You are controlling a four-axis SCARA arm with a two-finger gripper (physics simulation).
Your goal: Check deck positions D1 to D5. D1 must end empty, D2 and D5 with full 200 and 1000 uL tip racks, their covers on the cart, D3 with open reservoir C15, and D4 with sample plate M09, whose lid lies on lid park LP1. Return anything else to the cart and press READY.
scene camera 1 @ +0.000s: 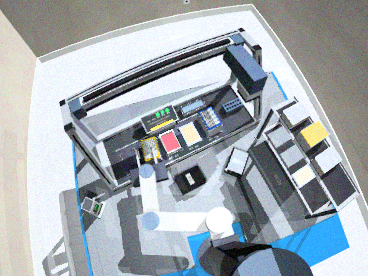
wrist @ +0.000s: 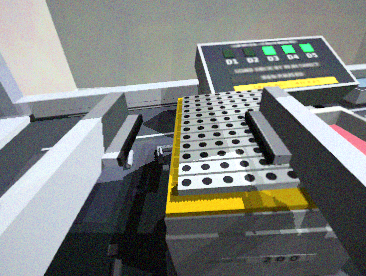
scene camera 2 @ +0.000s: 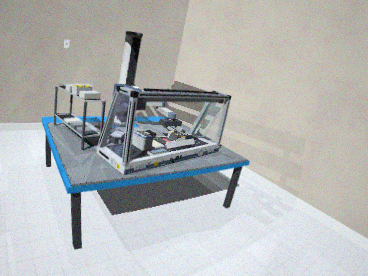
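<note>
My gripper is open and empty. Its fingers stand apart above the left part of the deck; in the wrist view the right finger overlaps the yellow-rimmed 200 tip rack on D2, and the left finger is left of it. The rack's top shows rows of dark holes and no cover. D1, left of the rack, shows no labware. A red-filled reservoir is on D3, a cream plate on D4, and a blue-rimmed tip rack on D5. A pale lid lies on a stand in front of the deck.
The console shows D3, D4 and D5 green, D1 and D2 dark. A black stand and a small green-buttoned box are on the table. The cart holds a yellow-topped box and pale items. The frame surrounds the deck.
</note>
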